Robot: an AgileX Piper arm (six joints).
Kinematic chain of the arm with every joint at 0, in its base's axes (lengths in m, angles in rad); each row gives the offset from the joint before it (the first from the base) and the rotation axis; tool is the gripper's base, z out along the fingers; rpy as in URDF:
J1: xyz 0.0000 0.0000 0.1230 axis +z
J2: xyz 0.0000 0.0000 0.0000 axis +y
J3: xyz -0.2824 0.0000 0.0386 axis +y
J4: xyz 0.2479 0.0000 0.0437 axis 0.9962 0 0.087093
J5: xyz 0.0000 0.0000 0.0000 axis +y
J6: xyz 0.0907 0.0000 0.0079 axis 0.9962 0 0.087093
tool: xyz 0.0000 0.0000 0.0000 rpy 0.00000 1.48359 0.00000
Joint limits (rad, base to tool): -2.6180..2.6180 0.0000..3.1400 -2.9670..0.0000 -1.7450..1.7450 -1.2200..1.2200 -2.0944..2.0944
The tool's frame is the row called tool.
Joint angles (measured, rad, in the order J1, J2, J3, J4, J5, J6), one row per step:
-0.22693, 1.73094, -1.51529, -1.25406, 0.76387, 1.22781
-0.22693, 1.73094, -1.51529, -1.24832, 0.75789, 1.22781
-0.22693, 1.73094, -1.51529, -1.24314, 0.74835, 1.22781
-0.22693, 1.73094, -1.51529, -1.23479, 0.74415, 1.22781
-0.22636, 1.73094, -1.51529, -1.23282, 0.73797, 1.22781
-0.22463, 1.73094, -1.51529, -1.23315, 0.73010, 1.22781
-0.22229, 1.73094, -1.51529, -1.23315, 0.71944, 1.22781
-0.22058, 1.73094, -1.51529, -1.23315, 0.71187, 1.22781
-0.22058, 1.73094, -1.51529, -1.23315, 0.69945, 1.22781
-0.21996, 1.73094, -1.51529, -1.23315, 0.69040, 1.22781
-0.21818, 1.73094, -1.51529, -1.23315, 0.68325, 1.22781
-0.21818, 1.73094, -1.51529, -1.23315, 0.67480, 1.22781
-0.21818, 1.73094, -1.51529, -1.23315, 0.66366, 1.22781
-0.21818, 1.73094, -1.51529, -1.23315, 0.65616, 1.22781
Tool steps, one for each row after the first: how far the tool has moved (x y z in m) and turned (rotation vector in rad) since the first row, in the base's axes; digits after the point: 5 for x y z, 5 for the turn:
0.00045, 0.00040, -0.00026, 0.00583, -0.00328, 0.00490
0.00116, 0.00095, -0.00044, 0.01128, -0.00765, 0.01320
0.00146, 0.00133, -0.00087, 0.01953, -0.01100, 0.01606
0.00201, 0.00188, -0.00090, 0.02171, -0.01355, 0.02217
0.00286, 0.00290, -0.00076, 0.02177, -0.01614, 0.03134
0.00401, 0.00430, -0.00061, 0.02229, -0.01974, 0.04369
0.00482, 0.00532, -0.00049, 0.02266, -0.02230, 0.05251
0.00574, 0.00595, -0.00031, 0.02324, -0.02652, 0.06417
0.00650, 0.00665, -0.00017, 0.02367, -0.02959, 0.07329
0.00727, 0.00769, -0.00005, 0.02404, -0.03201, 0.08179
0.00789, 0.00814, 0.00008, 0.02443, -0.03488, 0.08972
0.00869, 0.00873, 0.00026, 0.02496, -0.03867, 0.10019
0.00923, 0.00913, 0.00039, 0.02531, -0.04122, 0.10723

